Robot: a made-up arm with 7 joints.
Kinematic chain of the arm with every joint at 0, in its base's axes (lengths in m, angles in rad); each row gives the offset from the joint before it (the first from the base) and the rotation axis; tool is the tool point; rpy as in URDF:
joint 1: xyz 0 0 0.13 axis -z
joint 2: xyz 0 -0.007 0.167 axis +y
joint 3: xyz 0 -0.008 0.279 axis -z
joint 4: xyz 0 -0.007 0.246 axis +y
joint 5: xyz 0 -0.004 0.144 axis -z
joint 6: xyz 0 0 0.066 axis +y
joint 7: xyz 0 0 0.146 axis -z
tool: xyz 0 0 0 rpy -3.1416 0 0
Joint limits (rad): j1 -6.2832..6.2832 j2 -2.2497..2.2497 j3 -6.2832..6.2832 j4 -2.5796..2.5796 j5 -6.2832..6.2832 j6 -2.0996..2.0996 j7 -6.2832..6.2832
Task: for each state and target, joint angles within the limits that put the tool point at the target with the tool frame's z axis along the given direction. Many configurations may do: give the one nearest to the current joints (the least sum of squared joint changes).
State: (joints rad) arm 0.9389 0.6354 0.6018 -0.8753 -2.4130 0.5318 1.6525
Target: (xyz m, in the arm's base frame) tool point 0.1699 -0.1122 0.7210 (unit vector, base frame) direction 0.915 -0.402 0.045
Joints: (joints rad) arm 0.4281 1.0666 -0.0165 -1.6337 -3.1495 1.0486 1.6525
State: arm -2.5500 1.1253 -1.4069 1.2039 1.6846 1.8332 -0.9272
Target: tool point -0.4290 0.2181 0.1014 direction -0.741 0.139 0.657
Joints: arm -2.4029 1.6592 -1.3792 1.3825 0.9760 1.9367 -0.9272
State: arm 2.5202 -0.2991 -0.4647 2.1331 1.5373 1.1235 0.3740
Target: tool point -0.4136 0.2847 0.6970 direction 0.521 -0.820 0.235
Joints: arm 3.5658 0.3383 -0.0695 1.5264 1.5914 0.6319 0.3740
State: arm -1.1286 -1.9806 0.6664 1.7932 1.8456 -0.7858 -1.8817
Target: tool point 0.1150 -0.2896 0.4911 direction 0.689 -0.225 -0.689
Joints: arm -1.8930 -1.6181 0.5887 2.4061 1.7320 -1.0477 -1.8817
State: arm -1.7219 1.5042 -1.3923 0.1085 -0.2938 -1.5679 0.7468
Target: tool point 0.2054 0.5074 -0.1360 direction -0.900 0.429 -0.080
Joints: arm -1.6008 2.2296 -1.4813 -0.3674 -0.2993 -1.6427 0.7468
